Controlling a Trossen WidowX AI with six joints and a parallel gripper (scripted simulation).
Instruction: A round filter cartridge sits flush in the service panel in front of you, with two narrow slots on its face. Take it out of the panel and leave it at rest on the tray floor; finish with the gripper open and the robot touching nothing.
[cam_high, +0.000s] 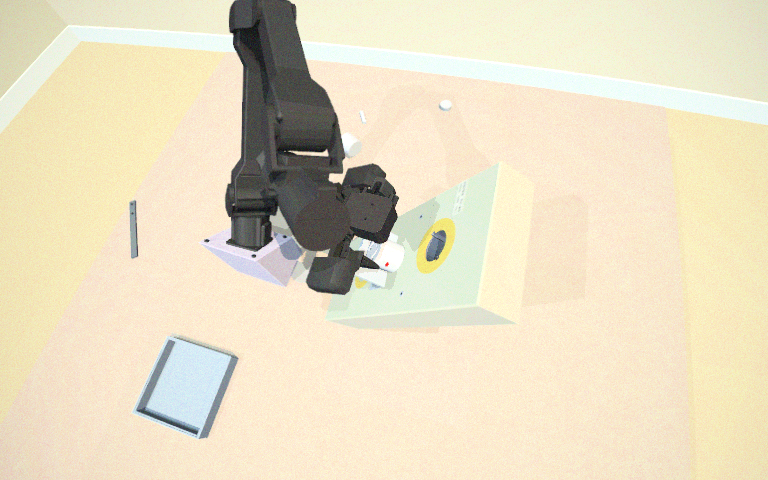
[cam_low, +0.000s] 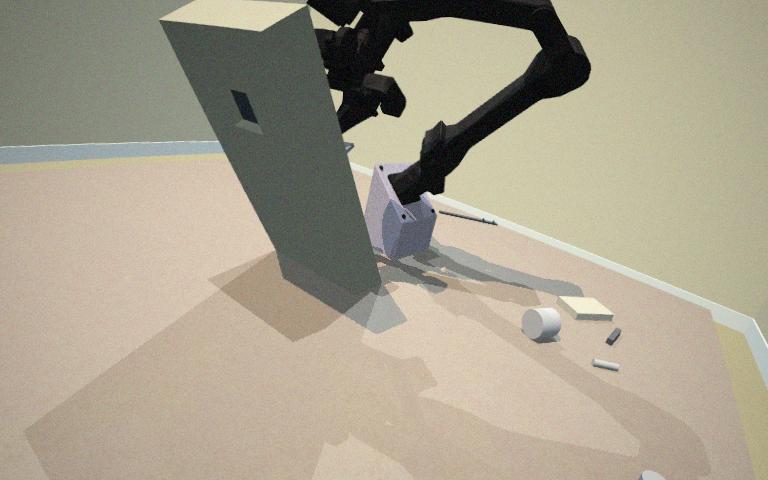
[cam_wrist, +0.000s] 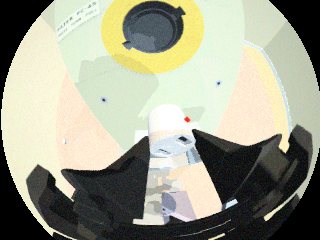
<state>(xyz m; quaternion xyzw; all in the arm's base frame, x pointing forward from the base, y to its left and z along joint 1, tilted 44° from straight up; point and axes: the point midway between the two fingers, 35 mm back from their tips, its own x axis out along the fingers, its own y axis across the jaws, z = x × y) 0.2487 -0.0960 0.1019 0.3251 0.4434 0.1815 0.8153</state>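
Right now the grey tray is 34 cm behind my gripper tip, 29 cm to the right of it and 21 cm below it. Round my gripper tip: small grey bar (44 cm to the left, 31 cm behind, 21 cm below); then round filter cartridge (right at my gripper tip); then tan block (38 cm to the left, 37 cm behind, 21 cm below).
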